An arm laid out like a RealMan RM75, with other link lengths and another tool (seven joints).
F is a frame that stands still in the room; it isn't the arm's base.
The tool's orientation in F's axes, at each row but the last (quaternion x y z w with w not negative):
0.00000 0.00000 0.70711 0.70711
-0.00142 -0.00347 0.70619 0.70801
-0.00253 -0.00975 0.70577 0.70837
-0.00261 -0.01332 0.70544 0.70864
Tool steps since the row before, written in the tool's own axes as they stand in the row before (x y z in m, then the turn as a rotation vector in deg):
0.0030 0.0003 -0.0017 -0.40 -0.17 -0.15
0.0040 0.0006 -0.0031 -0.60 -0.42 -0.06
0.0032 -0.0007 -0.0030 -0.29 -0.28 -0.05
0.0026 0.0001 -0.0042 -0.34 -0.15 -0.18
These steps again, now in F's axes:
-0.0003 0.0030 -0.0017 0.17 -0.40 -0.15
-0.0006 0.0040 -0.0031 0.42 -0.60 -0.06
0.0008 0.0032 -0.0030 0.28 -0.29 -0.05
0.0000 0.0027 -0.0042 0.15 -0.34 -0.18

